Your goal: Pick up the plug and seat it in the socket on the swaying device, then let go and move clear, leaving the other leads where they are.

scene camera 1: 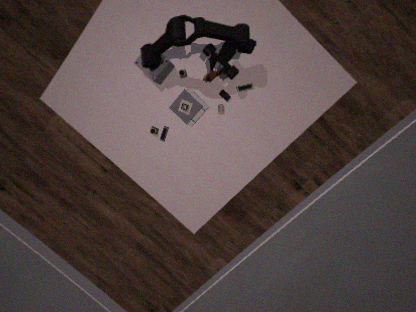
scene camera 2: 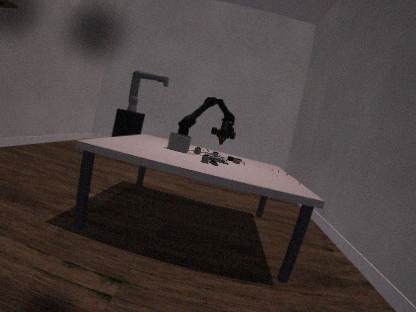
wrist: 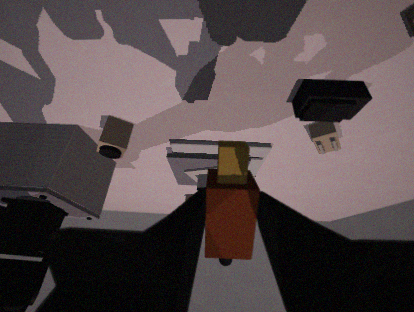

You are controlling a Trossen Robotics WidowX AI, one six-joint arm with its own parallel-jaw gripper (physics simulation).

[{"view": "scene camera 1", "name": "grey socket device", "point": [189, 107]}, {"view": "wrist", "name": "my gripper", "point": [230, 196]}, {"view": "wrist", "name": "plug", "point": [232, 195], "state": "held by my gripper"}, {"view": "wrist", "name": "black block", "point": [317, 100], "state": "on the table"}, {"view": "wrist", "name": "beige two-slot connector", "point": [323, 134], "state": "on the table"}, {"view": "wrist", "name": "grey socket device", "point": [190, 160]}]
